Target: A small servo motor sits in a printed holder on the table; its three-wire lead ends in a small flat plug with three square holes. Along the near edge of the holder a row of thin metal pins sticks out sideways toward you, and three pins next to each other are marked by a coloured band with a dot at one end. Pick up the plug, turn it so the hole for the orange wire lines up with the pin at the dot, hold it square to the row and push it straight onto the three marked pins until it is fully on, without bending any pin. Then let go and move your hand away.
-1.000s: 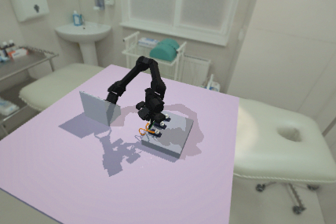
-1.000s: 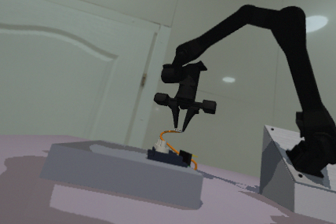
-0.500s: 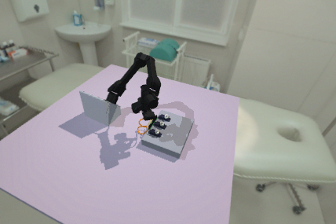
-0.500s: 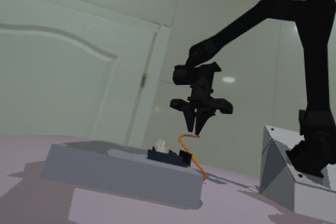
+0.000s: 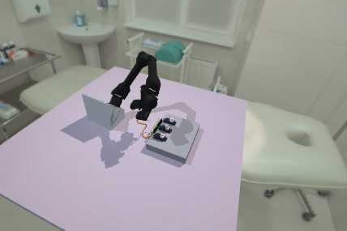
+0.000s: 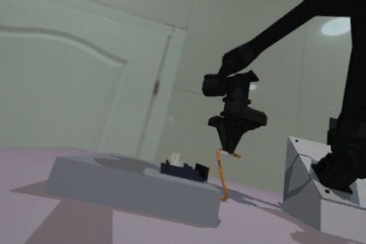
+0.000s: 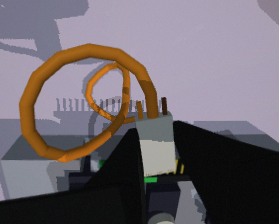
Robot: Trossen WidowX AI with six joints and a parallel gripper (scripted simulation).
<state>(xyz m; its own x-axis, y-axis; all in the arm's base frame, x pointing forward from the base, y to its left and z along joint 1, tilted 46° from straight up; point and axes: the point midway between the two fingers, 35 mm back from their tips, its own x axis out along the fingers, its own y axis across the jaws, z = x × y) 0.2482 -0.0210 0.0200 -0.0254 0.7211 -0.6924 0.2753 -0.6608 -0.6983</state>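
Now: gripper tip 70 mm short of the green band, 10 mm to the right of it and 40 mm above it. Round my gripper tip: grey printed holder (220 mm ahead, 50 mm to the left, 90 mm below).
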